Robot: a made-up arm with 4 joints.
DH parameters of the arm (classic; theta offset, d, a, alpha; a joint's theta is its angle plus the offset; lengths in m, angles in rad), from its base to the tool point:
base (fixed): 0 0.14 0 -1.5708
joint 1: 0 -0.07 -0.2 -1.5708
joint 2: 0 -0.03 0.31 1.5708
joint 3: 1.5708 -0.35 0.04 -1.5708
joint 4: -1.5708 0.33 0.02 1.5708
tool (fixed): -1.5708 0.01 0 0
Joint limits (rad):
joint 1: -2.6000..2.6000
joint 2: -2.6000..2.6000
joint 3: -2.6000..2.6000
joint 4: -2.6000..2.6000
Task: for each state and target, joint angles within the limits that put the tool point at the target. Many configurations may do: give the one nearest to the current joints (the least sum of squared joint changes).
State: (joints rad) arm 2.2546 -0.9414 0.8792 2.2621
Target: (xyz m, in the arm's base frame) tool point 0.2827 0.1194 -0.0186
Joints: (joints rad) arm 1.7041 -1.7991 1.1262 2.2238
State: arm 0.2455 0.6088 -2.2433 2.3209
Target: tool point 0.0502 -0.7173 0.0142
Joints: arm 0.3938 0.6342 -2.5679 1.8924
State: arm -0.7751 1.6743 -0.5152 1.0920
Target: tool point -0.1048 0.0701 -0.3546
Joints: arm -1.2029 1.9930 -0.1838 0.9595
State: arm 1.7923 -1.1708 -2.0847 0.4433
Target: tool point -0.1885 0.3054 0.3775
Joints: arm 2.5676 -1.8628 -1.4059 0.3816
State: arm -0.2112 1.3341 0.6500 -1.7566
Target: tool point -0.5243 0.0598 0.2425
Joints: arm 0.0841 1.8901 0.1403 -1.3358
